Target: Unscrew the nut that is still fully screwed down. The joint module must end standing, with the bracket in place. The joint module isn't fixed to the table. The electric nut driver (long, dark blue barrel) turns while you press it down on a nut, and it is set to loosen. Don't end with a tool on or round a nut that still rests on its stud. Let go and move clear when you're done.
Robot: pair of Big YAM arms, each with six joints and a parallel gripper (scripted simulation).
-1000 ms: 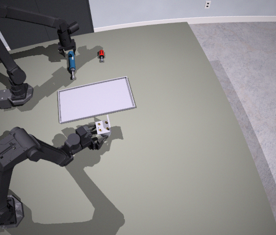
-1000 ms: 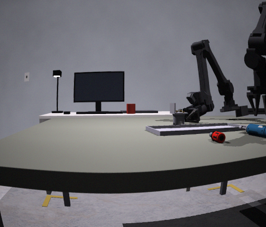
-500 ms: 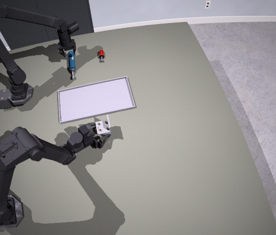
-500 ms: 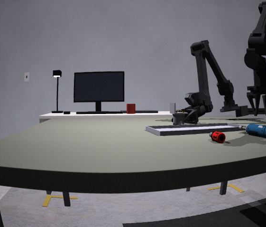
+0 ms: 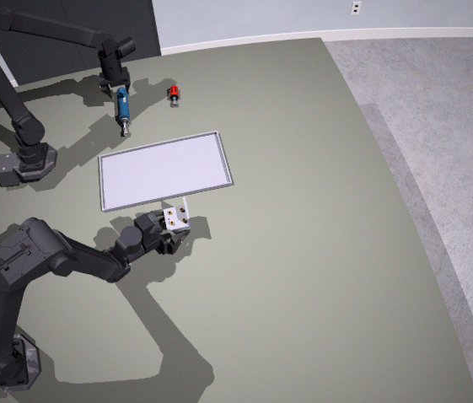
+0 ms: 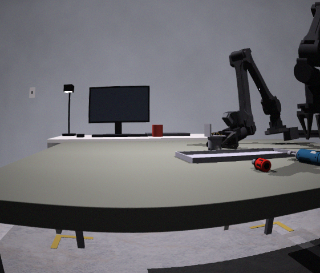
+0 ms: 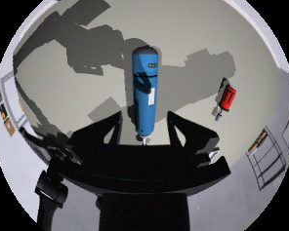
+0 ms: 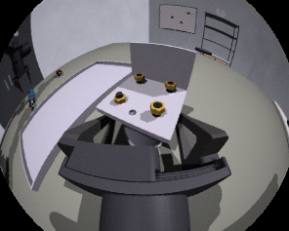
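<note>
Right now my right hand is 5 cm below the bracket. Round my right hand: socket tip (17 cm behind, 39 cm to the left, 1 cm below); then short red-handled tool (1 cm ahead, 54 cm to the left, 1 cm below); then shallow white tray (5 cm behind, 21 cm to the left, 2 cm below).
</note>
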